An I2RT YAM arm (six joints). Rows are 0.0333 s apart.
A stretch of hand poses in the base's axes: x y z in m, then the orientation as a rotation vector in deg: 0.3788 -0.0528 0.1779 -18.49 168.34 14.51; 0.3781 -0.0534 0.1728 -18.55 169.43 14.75; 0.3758 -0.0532 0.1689 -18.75 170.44 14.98; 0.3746 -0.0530 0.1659 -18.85 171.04 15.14; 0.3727 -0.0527 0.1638 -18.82 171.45 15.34; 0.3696 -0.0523 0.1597 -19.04 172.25 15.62; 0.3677 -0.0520 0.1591 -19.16 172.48 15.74; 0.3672 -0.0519 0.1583 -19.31 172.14 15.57; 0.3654 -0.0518 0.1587 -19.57 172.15 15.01; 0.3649 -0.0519 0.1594 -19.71 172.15 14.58; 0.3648 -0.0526 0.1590 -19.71 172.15 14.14; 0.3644 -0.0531 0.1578 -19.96 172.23 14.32; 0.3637 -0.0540 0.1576 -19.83 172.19 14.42; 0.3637 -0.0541 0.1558 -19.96 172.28 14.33; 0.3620 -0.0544 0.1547 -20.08 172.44 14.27; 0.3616 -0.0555 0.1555 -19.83 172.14 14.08; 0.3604 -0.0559 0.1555 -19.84 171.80 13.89
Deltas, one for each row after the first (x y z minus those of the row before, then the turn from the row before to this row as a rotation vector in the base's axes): -0.0007 -0.0006 -0.0051 -0.02 1.11 0.06; -0.0023 0.0002 -0.0039 -0.02 1.04 0.16; -0.0012 0.0002 -0.0030 0.00 0.62 0.08; -0.0019 0.0003 -0.0021 0.06 0.43 -0.01; -0.0031 0.0004 -0.0041 0.04 0.84 0.17; -0.0019 0.0003 -0.0006 0.03 0.25 0.09; -0.0005 0.0001 -0.0008 -0.06 -0.35 0.09; -0.0018 0.0001 0.0004 -0.37 -0.07 0.15; -0.0005 -0.0001 0.0007 -0.28 -0.06 0.07; -0.0001 -0.0007 -0.0004 -0.28 -0.07 -0.02; -0.0004 -0.0005 -0.0012 0.09 0.12 0.17; -0.0007 -0.0009 -0.0002 0.08 -0.03 -0.08; 0.0000 -0.0001 -0.0018 -0.08 0.08 0.08; -0.0017 -0.0003 -0.0011 -0.07 0.15 0.08; -0.0004 -0.0011 0.0008 -0.06 -0.34 -0.17; -0.0012 -0.0004 0.0000 -0.07 -0.36 0.00
